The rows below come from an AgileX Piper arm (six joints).
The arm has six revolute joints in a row. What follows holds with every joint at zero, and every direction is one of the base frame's.
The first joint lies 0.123 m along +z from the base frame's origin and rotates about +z.
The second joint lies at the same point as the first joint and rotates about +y.
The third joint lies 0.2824 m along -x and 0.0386 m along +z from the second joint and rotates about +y.
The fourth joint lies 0.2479 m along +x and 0.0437 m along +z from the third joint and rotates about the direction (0.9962, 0, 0.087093).
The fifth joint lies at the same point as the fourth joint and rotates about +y.
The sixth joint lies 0.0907 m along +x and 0.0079 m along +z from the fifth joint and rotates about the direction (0.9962, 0, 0.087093).
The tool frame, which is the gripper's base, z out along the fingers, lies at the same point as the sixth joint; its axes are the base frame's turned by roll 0, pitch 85 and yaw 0 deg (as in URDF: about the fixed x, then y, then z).
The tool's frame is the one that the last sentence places.
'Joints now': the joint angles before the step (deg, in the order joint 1, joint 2, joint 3, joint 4, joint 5, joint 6). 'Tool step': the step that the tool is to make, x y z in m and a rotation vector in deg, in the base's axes. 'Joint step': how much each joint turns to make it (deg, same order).
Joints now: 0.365, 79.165, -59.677, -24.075, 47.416, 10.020
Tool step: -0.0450, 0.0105, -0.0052, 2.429, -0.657, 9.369
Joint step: -0.008, -10.121, 9.595, 8.927, -3.407, -12.686
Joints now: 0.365, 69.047, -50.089, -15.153, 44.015, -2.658
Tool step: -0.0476, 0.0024, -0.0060, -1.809, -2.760, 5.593
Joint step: 0.016, -11.476, 9.288, 2.040, -1.776, -6.935
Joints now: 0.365, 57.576, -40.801, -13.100, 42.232, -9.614
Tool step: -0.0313, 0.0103, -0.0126, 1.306, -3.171, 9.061
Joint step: -0.027, -8.518, 7.393, 9.788, -3.363, -13.517
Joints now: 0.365, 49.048, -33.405, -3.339, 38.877, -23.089
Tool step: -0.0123, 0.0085, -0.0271, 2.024, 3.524, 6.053
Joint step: 0.014, -1.195, 5.871, 8.696, -1.053, -10.264
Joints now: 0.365, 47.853, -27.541, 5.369, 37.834, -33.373
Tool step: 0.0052, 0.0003, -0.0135, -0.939, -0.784, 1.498
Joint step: 0.011, 2.126, 2.533, 1.037, -5.293, -2.920
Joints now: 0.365, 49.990, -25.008, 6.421, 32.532, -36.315
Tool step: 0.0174, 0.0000, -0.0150, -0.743, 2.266, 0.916
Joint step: -0.024, 6.934, 0.122, 0.916, -4.683, -2.266
